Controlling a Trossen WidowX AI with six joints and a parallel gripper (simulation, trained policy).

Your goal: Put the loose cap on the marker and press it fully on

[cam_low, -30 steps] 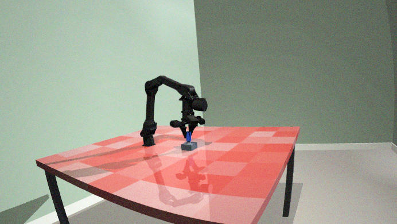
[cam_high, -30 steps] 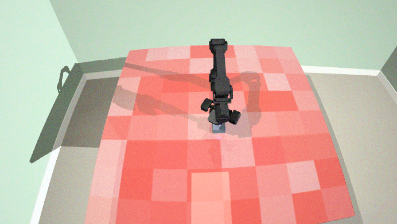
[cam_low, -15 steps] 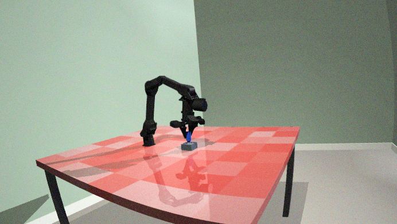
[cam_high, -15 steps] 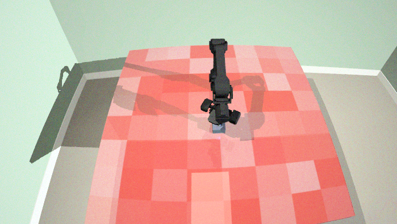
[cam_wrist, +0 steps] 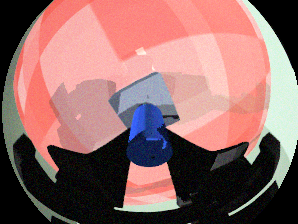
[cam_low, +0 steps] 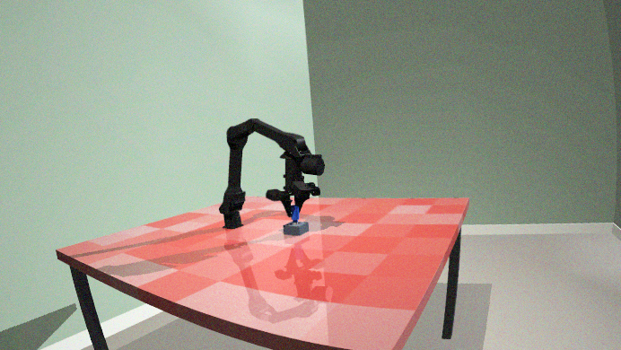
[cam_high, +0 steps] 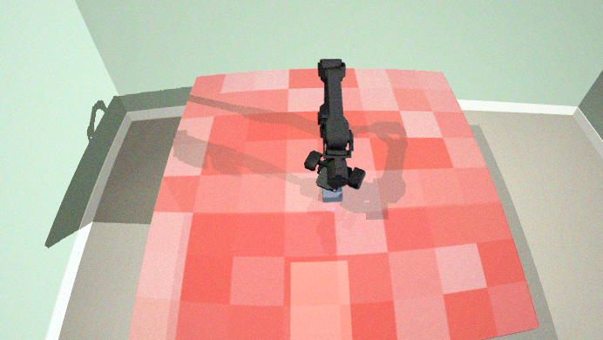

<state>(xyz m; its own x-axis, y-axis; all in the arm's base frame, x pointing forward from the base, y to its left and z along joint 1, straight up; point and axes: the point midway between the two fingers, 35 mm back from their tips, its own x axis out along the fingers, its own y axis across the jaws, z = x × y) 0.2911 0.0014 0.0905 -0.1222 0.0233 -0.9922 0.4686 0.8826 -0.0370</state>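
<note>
Right now the blue cap is 10 mm ahead of my gripper tip, 10 mm to the right of it and 20 mm above it. Also, from my gripper tip: holder block 10 mm ahead, 10 mm to the right, 40 mm below.
</note>
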